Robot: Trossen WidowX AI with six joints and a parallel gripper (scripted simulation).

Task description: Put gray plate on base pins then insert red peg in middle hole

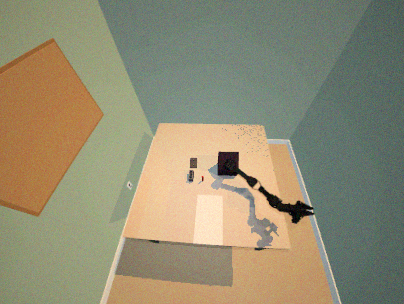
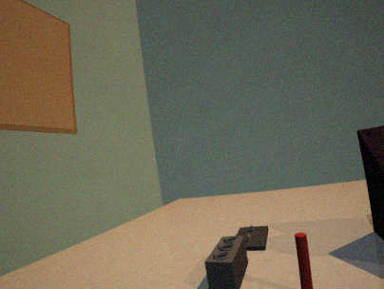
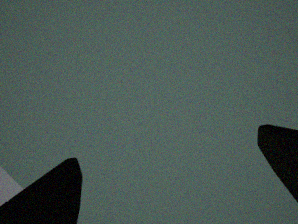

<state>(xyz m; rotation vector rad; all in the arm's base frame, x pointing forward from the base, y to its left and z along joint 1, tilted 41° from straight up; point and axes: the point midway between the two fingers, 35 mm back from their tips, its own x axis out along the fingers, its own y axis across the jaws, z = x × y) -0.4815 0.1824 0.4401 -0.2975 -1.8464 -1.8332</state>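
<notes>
My gripper tip is now 870 mm short of the gray plate, 320 mm to the left of it and 290 mm above it. Also, from my gripper tip: pin base 880 mm ahead, 480 mm to the right, 320 mm below; then red peg 760 mm ahead, 300 mm to the right, 280 mm below.
</notes>
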